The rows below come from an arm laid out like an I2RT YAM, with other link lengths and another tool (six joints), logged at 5 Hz.
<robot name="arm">
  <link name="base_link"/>
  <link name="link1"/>
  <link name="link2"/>
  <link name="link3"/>
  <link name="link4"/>
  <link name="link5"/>
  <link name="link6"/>
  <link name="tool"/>
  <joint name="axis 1" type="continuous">
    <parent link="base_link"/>
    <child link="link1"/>
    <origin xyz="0 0 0.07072" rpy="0 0 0"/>
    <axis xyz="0 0 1"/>
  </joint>
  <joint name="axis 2" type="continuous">
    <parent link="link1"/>
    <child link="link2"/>
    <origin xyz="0.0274 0.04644 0.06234" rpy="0 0 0"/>
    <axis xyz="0 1 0"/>
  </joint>
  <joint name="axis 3" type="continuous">
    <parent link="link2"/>
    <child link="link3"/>
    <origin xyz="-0.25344 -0.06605 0" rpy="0 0 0"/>
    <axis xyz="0 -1 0"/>
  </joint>
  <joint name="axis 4" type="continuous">
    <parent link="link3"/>
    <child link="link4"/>
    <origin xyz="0.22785 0.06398 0.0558" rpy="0 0 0"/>
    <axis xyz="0 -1 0"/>
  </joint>
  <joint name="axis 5" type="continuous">
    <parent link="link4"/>
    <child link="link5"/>
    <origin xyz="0.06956 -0.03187 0.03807" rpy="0 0 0"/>
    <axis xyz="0 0 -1"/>
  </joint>
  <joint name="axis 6" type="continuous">
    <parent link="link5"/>
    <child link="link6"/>
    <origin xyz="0.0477 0 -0.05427" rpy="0 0 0"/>
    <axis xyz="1 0 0"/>
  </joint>
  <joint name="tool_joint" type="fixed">
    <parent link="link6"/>
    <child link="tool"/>
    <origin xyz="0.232 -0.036 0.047" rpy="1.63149 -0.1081 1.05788"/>
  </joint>
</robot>
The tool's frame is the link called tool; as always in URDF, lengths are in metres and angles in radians. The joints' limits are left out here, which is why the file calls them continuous.
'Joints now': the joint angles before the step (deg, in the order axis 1, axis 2, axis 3, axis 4, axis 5, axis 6). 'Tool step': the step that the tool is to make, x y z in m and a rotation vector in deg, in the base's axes. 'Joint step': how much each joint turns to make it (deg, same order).
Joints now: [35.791 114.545 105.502 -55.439 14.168 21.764]
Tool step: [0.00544 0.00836 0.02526 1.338 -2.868 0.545]
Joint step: [0.674 -1.429 1.680 0.038 0.602 -0.169]
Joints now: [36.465 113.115 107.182 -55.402 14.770 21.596]
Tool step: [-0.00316 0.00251 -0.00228 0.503 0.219 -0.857]
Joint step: [0.629 0.162 -0.109 -0.019 0.240 1.615]
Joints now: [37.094 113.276 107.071 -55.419 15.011 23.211]
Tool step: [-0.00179 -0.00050 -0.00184 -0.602 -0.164 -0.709]
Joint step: [0.699 0.302 -0.143 -0.061 1.173 1.007]
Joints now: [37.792 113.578 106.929 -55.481 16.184 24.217]
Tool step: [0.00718 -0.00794 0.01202 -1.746 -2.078 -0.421]
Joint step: [0.001 -0.199 0.731 -0.079 2.536 -0.929]
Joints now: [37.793 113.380 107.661 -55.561 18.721 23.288]
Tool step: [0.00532 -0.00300 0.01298 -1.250 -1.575 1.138]
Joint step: [-0.259 -0.695 0.620 -0.073 1.017 -2.302]
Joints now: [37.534 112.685 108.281 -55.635 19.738 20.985]
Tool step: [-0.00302 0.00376 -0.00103 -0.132 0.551 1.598]
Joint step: [-0.029 -0.518 -0.507 -0.077 -1.012 -1.371]
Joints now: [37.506 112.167 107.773 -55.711 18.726 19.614]
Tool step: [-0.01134 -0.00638 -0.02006 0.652 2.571 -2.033]
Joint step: [-0.059 -0.153 -2.700 0.001 -0.882 2.875]
